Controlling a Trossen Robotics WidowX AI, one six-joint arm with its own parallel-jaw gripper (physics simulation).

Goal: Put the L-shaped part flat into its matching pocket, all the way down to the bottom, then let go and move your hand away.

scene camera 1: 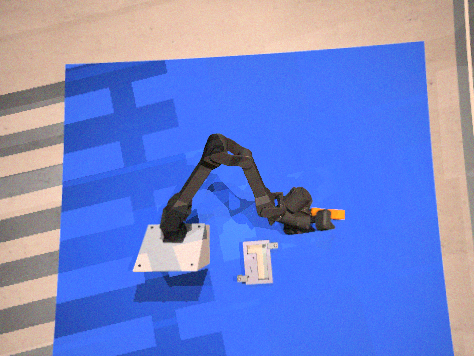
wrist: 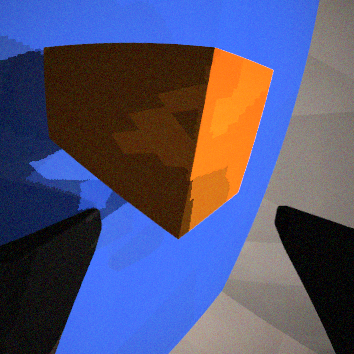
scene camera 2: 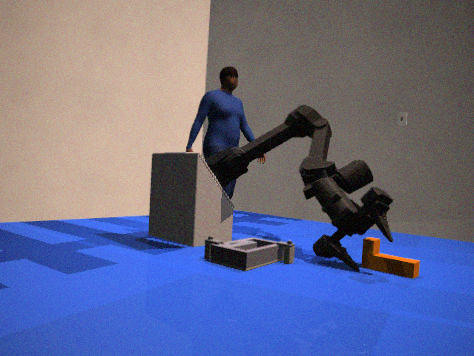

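The orange L-shaped part rests on the blue mat, on edge: its long arm lies along the mat and its short arm points up. It is outside the tray. The pale tray with the L-shaped pocket stands between the arm's base and the part, and no part is in the pocket. My gripper is open and empty, low beside the short arm. In the wrist view the part shows above and between the spread fingertips. From above, the gripper hides some of the part.
The arm's grey base block stands left of the tray. Small posts stick out at two of the tray's corners. The blue mat lies under everything. A person in blue stands behind the base.
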